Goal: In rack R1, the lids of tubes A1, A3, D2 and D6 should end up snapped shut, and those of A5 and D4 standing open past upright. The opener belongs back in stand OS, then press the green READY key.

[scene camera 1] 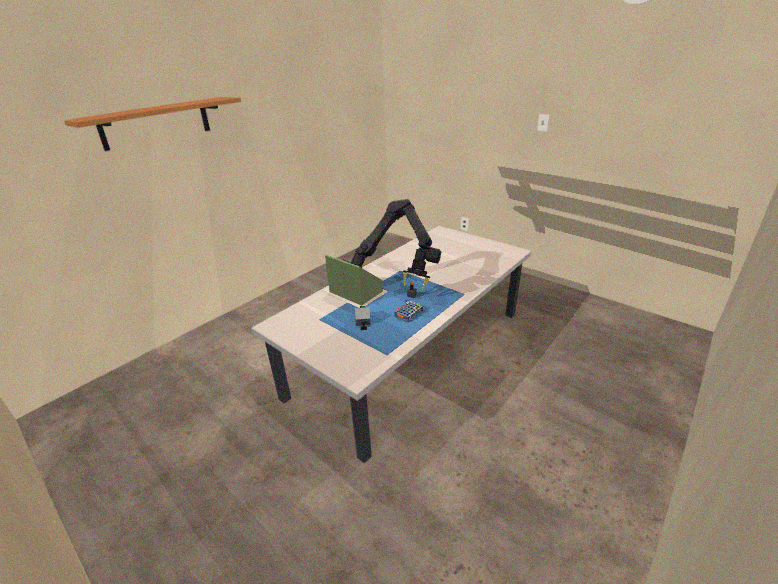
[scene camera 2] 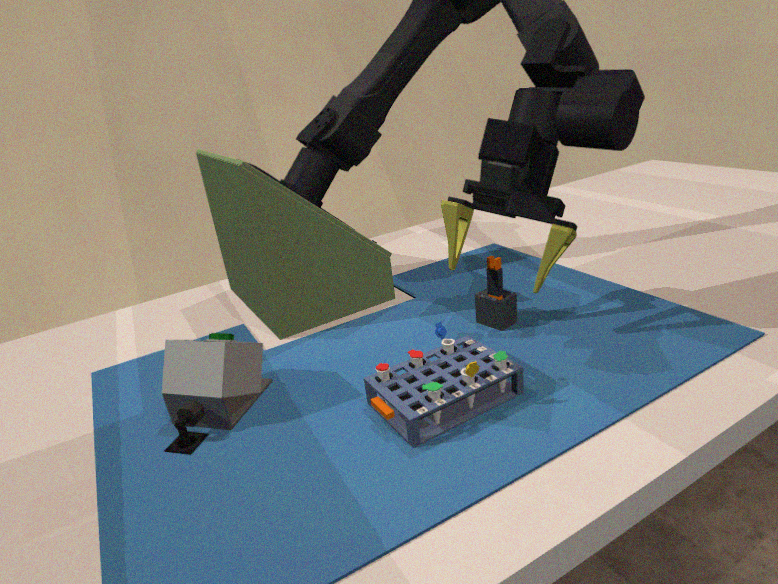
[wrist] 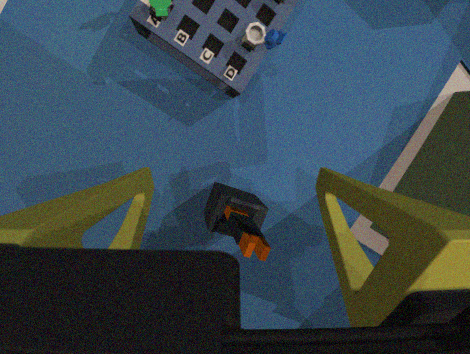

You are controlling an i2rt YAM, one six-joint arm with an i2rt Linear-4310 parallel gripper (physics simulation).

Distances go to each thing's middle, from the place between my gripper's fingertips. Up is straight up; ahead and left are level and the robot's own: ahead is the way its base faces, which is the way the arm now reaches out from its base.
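Scene:
There is the orange and black tool (wrist: 247,235), and I see it 30 mm to the left of my hand, 30 mm below it and 30 mm behind it. The grey box with green button (scene camera 2: 212,384) is here too, 290 mm to the right of my hand, 120 mm behind it and 30 mm below it.

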